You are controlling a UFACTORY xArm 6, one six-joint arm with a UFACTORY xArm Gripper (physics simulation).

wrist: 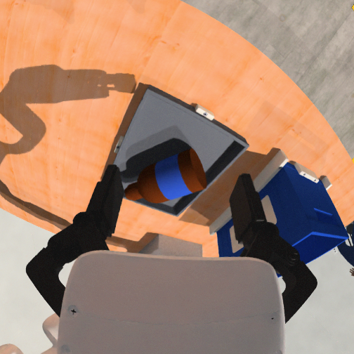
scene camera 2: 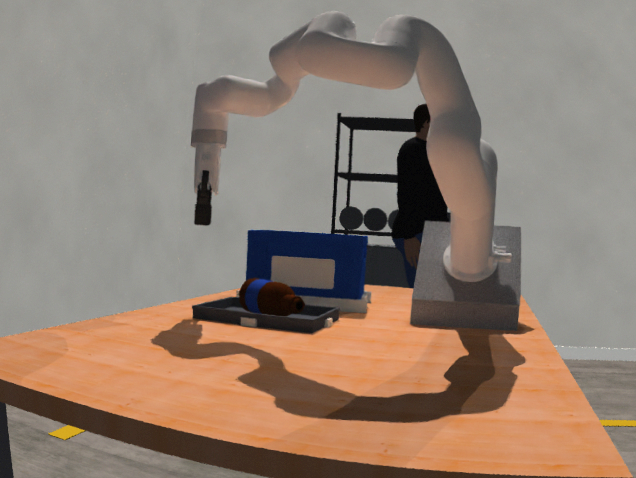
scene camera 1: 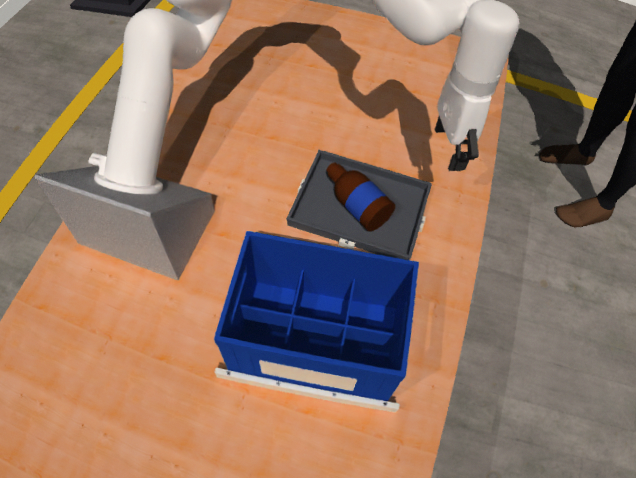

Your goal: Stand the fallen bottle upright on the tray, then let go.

Labels:
The gripper shows in the wrist view (178,182), in scene camera 2 (202,224) and in scene camera 1 (449,149).

